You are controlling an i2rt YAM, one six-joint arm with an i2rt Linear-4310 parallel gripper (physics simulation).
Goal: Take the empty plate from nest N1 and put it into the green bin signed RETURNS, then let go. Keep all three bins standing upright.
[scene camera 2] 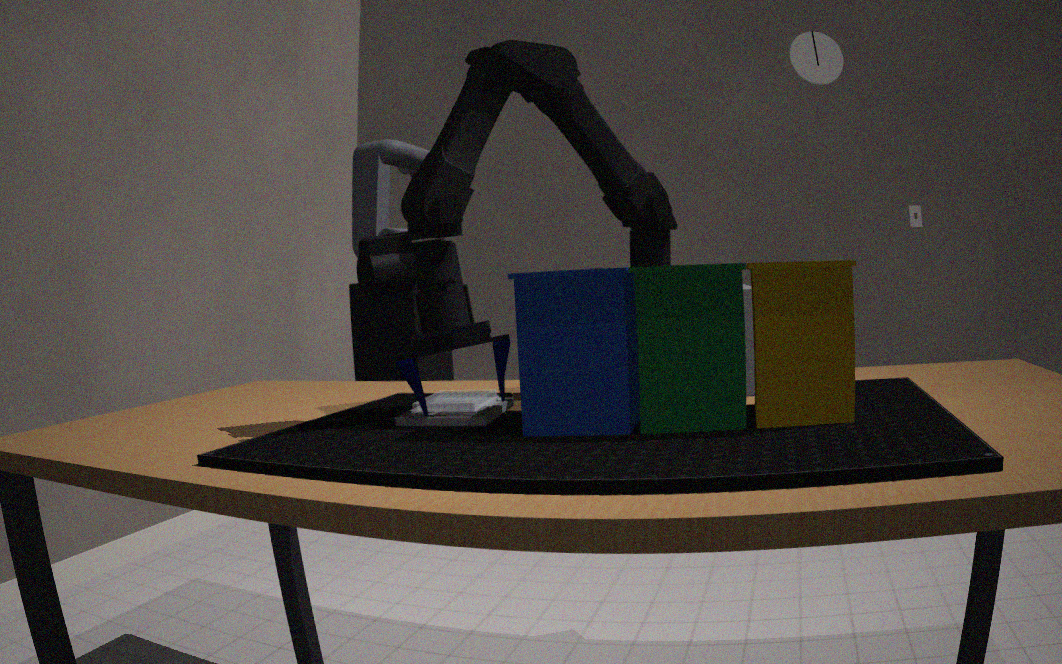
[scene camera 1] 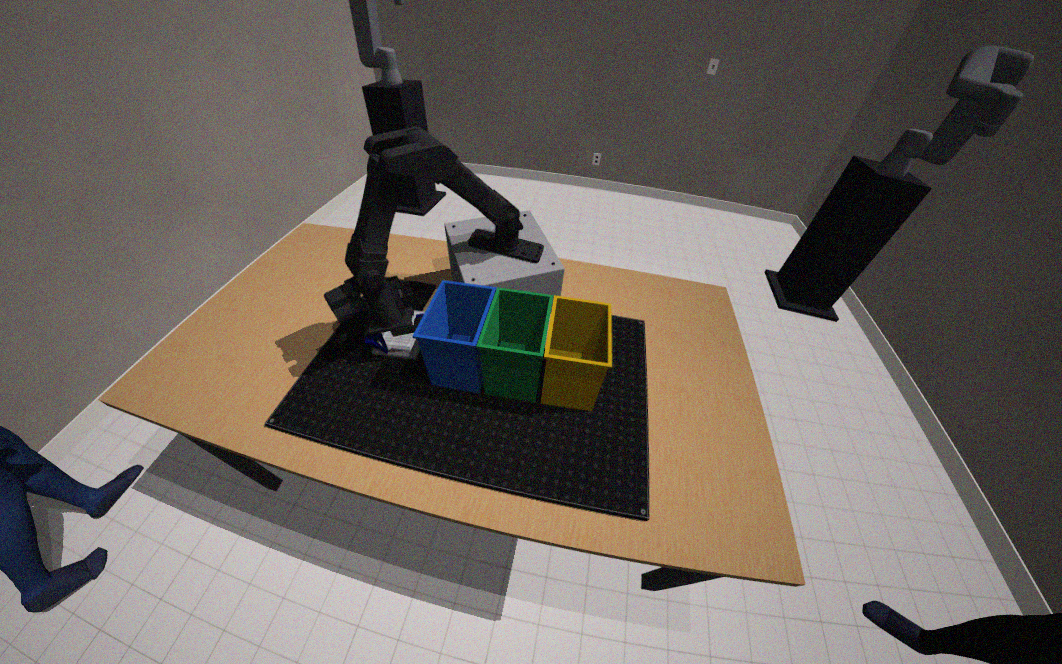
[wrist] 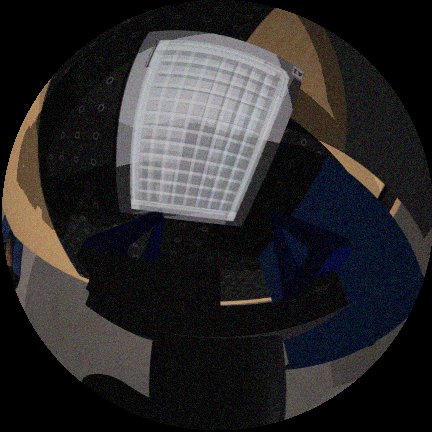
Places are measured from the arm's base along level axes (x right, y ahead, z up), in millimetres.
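Pixels of known places: gripper, fingertip midpoint: (scene camera 2: 464,408) (scene camera 1: 405,348) (wrist: 216,214); arm's base, origin of the base link: (scene camera 1: 506,246).
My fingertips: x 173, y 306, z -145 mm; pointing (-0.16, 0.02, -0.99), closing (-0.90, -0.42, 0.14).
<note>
For each thing: its middle in the pictures, then the offset to it from my fingertips.
- clear gridded plate, body centre: (wrist: 199,130) (scene camera 2: 456,401) (scene camera 1: 403,329) dy -57, dx +39, dz +0 mm
- grey nest, body centre: (wrist: 198,128) (scene camera 2: 457,410) (scene camera 1: 403,332) dy -57, dx +39, dz -12 mm
- green bin, body centre: (scene camera 2: 696,342) (scene camera 1: 517,346) dy -33, dx -286, dz +71 mm
- blue bin, body centre: (scene camera 2: 587,347) (wrist: 346,271) (scene camera 1: 461,337) dy -20, dx -155, dz +71 mm
- yellow bin, body centre: (scene camera 2: 800,338) (scene camera 1: 574,355) dy -46, dx -418, dz +71 mm
A clear gridded plate (scene camera 1: 401,341) (scene camera 2: 462,400) (wrist: 200,130) with empty wells lies flat in a grey nest (scene camera 2: 446,420) (wrist: 131,102) on the left part of the black mat. A small tag at the nest's corner in the wrist view is hard to read. My gripper (scene camera 2: 464,407) (wrist: 216,214) is open and points down, its blue fingers wide apart near one end of the plate, low beside its edges; contact cannot be told. In scene camera 1 the arm partly hides the fingers. The green bin (scene camera 1: 510,377) (scene camera 2: 690,352) stands upright; its sign does not show.
The blue bin (scene camera 1: 452,365) (scene camera 2: 575,356) (wrist: 360,225) stands upright close beside the nest, between it and the green bin. The yellow bin (scene camera 1: 573,383) (scene camera 2: 802,344) stands upright on the green bin's far side. The arm's grey base box (scene camera 1: 512,274) is behind the bins.
</note>
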